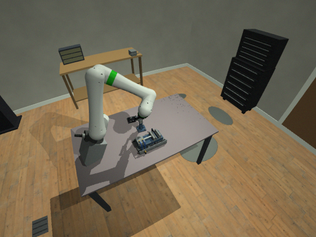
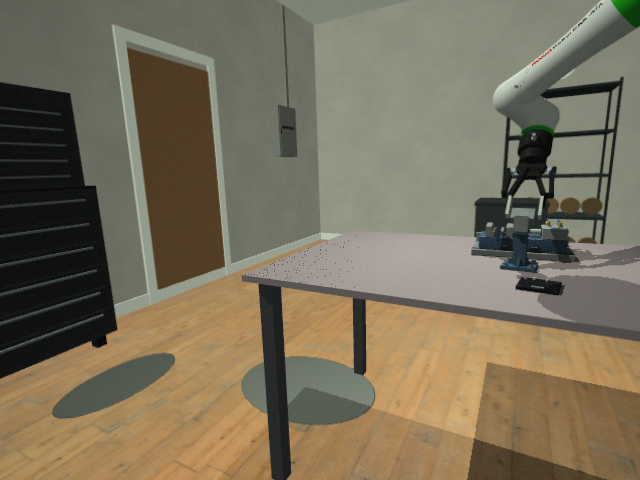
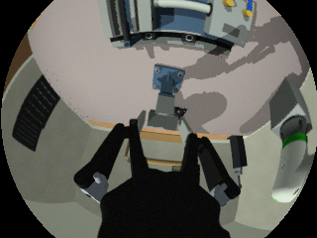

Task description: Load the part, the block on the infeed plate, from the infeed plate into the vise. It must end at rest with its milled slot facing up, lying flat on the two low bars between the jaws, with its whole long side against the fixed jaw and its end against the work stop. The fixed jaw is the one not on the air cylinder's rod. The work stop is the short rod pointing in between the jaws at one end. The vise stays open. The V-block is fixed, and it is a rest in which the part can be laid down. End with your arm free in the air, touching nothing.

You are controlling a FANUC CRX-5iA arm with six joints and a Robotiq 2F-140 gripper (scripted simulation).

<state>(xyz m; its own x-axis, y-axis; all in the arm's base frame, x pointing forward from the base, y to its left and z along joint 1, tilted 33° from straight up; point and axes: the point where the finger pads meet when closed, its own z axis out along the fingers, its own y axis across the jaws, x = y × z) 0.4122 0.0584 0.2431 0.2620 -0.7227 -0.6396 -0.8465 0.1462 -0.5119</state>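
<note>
Right now my hand is 1 cm to the right of the part and 2 cm above it. From my hand the other things lie so: air cylinder: 9 cm behind, 19 cm to the right, 10 cm below; vise: 1 cm ahead, 19 cm to the right, 14 cm below; black infeed plate: 5 cm behind, 20 cm to the left, 17 cm below.
</note>
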